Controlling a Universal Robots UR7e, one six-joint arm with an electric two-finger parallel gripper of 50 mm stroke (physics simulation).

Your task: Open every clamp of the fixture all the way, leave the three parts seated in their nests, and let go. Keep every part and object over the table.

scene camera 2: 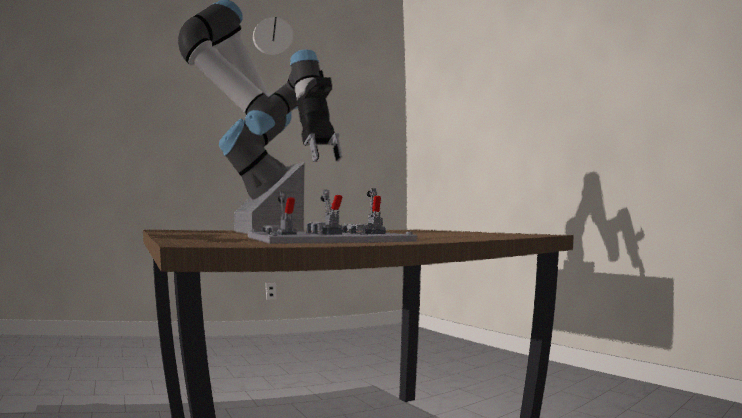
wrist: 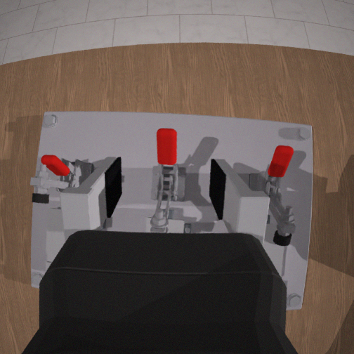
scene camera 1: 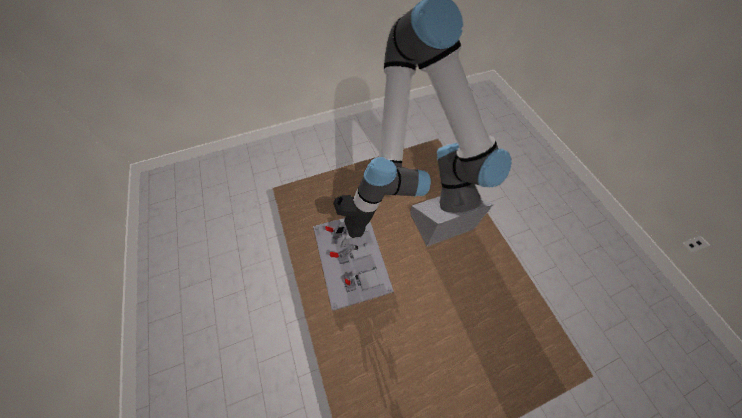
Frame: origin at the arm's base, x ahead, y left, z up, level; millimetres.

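Seen in the pictures: gripper, fingertip midpoint: [scene camera 2: 327, 159] [scene camera 1: 341, 239]; arm's base at its link origin: [scene camera 2: 269, 184] [scene camera 1: 460, 203].
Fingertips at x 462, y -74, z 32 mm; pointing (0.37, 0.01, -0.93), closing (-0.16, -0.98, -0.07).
Observation:
Offsets run from my fingertips to a thing's top centre.
The fixture plate [scene camera 1: 337, 301] [scene camera 2: 311, 238] [wrist: 135, 125] carries three clamps with red handles. The wrist view's left clamp handle {dy +113, dx +42, dz -82 mm} [scene camera 1: 347, 281] [scene camera 2: 376, 203] [wrist: 56, 165], middle clamp handle {dy +2, dx +32, dz -84 mm} [scene camera 1: 333, 254] [scene camera 2: 336, 201] [wrist: 167, 146] and right clamp handle {dy -105, dx +10, dz -93 mm} [scene camera 1: 329, 228] [scene camera 2: 289, 205] [wrist: 281, 161] all stand up. Their clamp arms also stand raised in scene camera 2. My gripper [scene camera 2: 326, 156] [wrist: 165, 176] is open and empty, above the fixture and clear of the handles. Grey parts lie low beside the clamps, hard to tell from their nests; the gripper body hides much of them in the wrist view.
The wooden table [scene camera 1: 415, 301] [scene camera 2: 358, 255] [wrist: 180, 85] bears the fixture, with table edge beyond the handles. The grey robot pedestal [scene camera 1: 450, 228] [scene camera 2: 282, 199] stands on the opposite side of the fixture. Corner bolts [wrist: 51, 120] [wrist: 294, 299] sit on the plate.

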